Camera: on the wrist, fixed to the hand. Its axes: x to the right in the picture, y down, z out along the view.
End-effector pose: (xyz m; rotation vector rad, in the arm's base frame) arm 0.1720 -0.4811 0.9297 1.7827 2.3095 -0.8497
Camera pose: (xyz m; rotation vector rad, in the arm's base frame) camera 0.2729 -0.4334 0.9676 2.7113 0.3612 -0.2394
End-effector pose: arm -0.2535 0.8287 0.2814 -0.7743 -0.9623 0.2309
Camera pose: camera -0.1790 0.8486 0.1923 -1.4701 0.0030 1.4569
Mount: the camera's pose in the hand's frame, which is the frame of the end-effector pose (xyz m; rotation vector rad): -0.0054 0.0864 -0.0800 -0.0815 0.1730 1.5817
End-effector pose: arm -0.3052 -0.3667 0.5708 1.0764 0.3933 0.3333
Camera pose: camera -0.3534 -0.2689 0.6156 1.0859 -0.4208 1.8198
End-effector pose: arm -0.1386 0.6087 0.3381 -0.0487 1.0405 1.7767
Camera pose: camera -0.2367 0.5436 0.3443 -0.6068 -0.9231 -2.5080
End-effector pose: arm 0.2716 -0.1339 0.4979 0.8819 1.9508 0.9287
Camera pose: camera 0.2266 -0.1191 0.6059 -2.2965 -0.9481 -1.8166
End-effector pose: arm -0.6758 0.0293 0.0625 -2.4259 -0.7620 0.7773
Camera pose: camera -0.5977 -0.0585 0.0722 2.5891 -1.3514 -0.8831
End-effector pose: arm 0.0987 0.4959 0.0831 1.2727 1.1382 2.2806
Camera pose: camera 0.0468 0.3973 0.1214 -1.2783 0.1346 -1.7263
